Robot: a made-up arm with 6 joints. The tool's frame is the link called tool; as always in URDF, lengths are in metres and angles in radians.
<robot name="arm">
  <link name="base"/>
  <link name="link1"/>
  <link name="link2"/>
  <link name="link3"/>
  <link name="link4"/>
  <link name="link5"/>
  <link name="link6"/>
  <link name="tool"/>
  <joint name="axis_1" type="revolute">
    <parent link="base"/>
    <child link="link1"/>
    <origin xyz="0.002 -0.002 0.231" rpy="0 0 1.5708"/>
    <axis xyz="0 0 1"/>
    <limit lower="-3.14" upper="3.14"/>
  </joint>
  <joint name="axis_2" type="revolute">
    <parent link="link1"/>
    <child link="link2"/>
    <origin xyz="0.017 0.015 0.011" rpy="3.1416 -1.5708 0"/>
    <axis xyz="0 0 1"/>
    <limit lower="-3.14" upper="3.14"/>
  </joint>
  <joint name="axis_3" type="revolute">
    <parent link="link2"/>
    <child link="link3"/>
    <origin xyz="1.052 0.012 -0.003" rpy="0 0 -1.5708"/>
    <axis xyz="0 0 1"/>
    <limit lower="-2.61" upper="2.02"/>
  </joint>
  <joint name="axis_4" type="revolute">
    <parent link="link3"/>
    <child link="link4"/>
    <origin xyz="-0.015 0.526 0.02" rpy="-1.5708 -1.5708 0"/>
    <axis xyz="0 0 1"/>
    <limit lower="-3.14" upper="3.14"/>
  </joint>
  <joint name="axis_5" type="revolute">
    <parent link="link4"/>
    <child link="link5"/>
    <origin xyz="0.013 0.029 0.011" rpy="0 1.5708 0"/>
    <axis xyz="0 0 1"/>
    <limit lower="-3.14" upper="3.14"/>
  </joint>
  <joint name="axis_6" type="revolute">
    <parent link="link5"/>
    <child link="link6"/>
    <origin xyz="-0.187 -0.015 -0.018" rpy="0 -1.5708 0"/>
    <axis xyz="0 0 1"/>
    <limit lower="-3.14" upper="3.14"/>
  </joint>
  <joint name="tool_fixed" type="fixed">
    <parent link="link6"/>
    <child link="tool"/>
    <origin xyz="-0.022 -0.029 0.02" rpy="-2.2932 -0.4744 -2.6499"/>
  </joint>
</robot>
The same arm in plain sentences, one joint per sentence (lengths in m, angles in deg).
The arm has six revolute joints in a row. What follows holds with every joint at zero, and every direction is one of the base frame's. The first joint lies 0.002 m along +x and 0.002 m along -y and 0.231 m along +z from the base frame's origin and rotates about +z, from -179.91 to 179.91 deg. The second joint lies 0.015 m along -x and 0.017 m along +y and 0.011 m along +z from the first joint and rotates about +y, from -179.91 to 179.91 deg. The third joint lies 0.012 m along +x and 0.003 m along -y and 1.052 m along +z from the second joint and rotates about +y, from -149.54 to 115.74 deg. The fourth joint lies 0.015 m along +x and 0.02 m along +y and 0.526 m along +z from the third joint and rotates about +z, from -179.91 to 179.91 deg. The fifth joint lies 0.029 m along -x and 0.013 m along +y and 0.011 m along +z from the fourth joint and rotates about +y, from -179.91 to 179.91 deg. The sixth joint lies 0.015 m along +x and 0.018 m along -y and 0.187 m along +z from the fifth joint and rotates about +z, from -179.91 to 179.91 deg. The tool frame, which is the frame that the pose is given for, lies 0.029 m along +x and 0.022 m along -y and 0.02 m along +z from the sixth joint; its axes are the base frame's turned by roll -131.39, pitch -27.18 and yaw -61.83 deg (as in URDF: about the fixed x, then y, then z).
